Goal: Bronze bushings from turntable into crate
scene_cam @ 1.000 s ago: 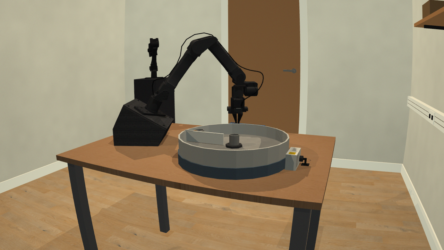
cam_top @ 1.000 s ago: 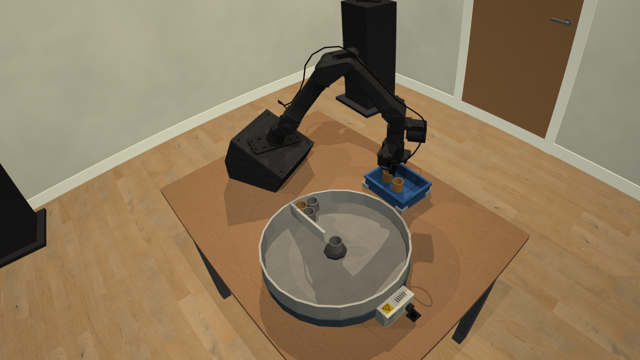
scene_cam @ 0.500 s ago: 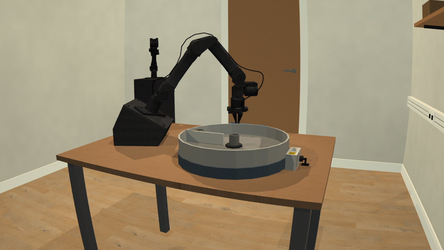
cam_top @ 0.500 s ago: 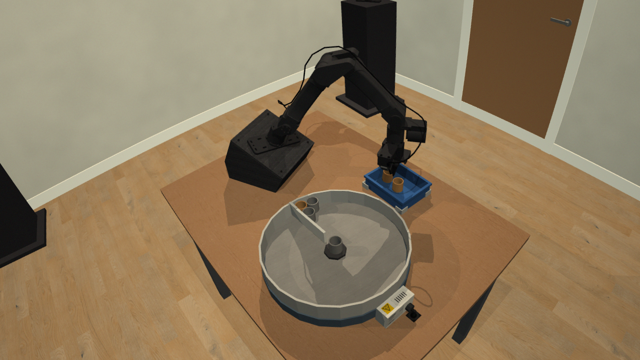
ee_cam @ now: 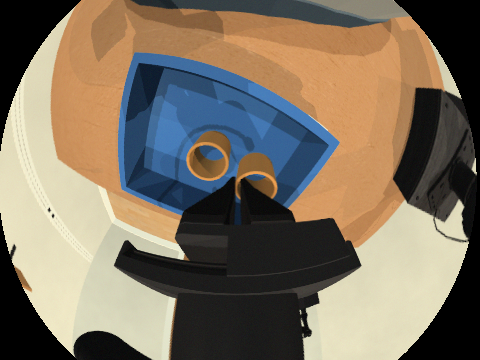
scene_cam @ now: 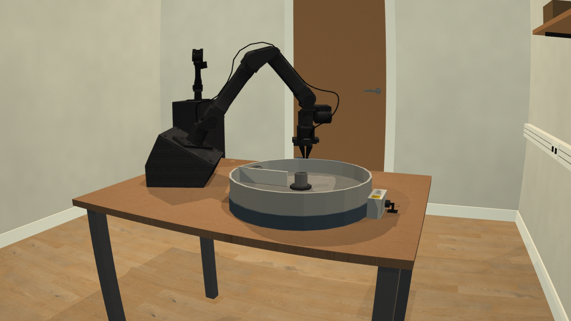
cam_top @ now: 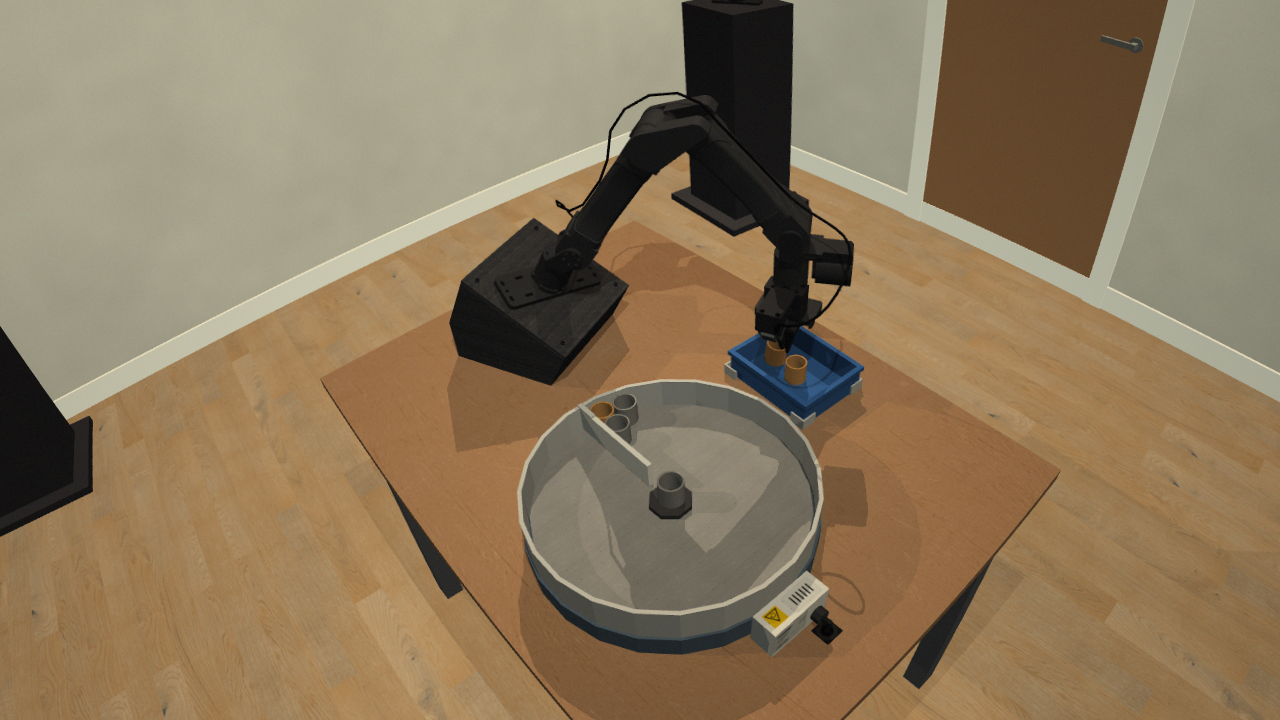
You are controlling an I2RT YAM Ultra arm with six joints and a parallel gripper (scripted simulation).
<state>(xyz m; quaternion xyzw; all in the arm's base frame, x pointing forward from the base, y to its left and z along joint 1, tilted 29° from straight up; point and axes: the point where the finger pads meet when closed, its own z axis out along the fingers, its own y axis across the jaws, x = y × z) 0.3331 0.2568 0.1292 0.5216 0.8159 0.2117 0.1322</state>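
The blue crate is 3 cm below my hand, 3 cm ahead of it and 1 cm to the right of it. The rest, counted from my hand: grey turntable (36 cm to the right, 16 cm ahead).
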